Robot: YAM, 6 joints.
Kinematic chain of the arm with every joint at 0, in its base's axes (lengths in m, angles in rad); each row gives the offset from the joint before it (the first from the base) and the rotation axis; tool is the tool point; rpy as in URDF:
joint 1: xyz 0 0 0.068 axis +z
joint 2: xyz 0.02 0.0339 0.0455 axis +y
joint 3: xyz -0.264 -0.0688 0 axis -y
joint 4: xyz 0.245 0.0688 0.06 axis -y
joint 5: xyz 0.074 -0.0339 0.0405 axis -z
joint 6: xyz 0.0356 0 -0.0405 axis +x
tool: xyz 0 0 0 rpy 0 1.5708 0
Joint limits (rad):
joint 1: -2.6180..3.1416
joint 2: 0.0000..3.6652
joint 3: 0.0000..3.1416
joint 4: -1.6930..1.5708
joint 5: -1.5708..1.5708
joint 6: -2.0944..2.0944
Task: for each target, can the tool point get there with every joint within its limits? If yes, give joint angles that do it. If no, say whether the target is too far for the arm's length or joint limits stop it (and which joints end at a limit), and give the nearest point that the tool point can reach.
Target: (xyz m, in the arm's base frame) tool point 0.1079 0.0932 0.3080
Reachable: yes | joints 0.8430 0.6895 0.2733 1.1610 0.5505 1.6474
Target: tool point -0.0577 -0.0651 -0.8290
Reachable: no: too far | nearest point -0.1180 -0.1331 -0.3734 | short by 0.465 m
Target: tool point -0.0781 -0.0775 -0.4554
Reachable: no: joint limits stop it (at a limit: joint 2) | nearest point -0.0988 -0.0981 -0.3634 | short by 0.097 m
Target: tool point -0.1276 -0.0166 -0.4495
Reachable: no: joint limits stop it (at a limit: joint 1, joint 2) | nearest point -0.1509 -0.0048 -0.3666 | short by 0.087 m
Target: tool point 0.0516 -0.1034 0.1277
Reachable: yes | joints -1.2448 1.5658 0.5272 -1.3915 -0.4594 0.7232
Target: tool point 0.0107 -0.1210 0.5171
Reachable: yes | joints 1.4940 0.2784 1.1641 0.6324 0.5938 1.1167
